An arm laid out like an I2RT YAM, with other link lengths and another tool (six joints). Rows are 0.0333 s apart.
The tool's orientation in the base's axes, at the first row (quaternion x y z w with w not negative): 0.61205, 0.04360, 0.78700, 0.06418
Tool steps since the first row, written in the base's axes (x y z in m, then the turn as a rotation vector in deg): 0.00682, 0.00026, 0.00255, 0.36, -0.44, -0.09; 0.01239, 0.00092, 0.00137, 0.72, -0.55, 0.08; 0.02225, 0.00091, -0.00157, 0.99, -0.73, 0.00; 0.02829, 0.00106, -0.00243, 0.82, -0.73, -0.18; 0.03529, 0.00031, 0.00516, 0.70, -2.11, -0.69; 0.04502, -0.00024, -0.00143, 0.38, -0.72, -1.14; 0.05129, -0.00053, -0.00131, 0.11, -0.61, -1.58
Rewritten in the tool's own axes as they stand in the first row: 0.00083, -0.00021, 0.00724, -0.24, 0.40, 0.33; -0.00155, -0.00130, 0.01233, -0.18, 0.52, 0.72; -0.00676, -0.00219, 0.02116, -0.35, 0.67, 0.97; -0.00903, -0.00275, 0.02680, -0.48, 0.66, 0.76; -0.00357, -0.00123, 0.03547, -1.16, 1.95, 0.53; -0.01233, -0.00212, 0.04327, -1.30, 0.53, 0.09; -0.01378, -0.00211, 0.04938, -1.63, 0.36, -0.28
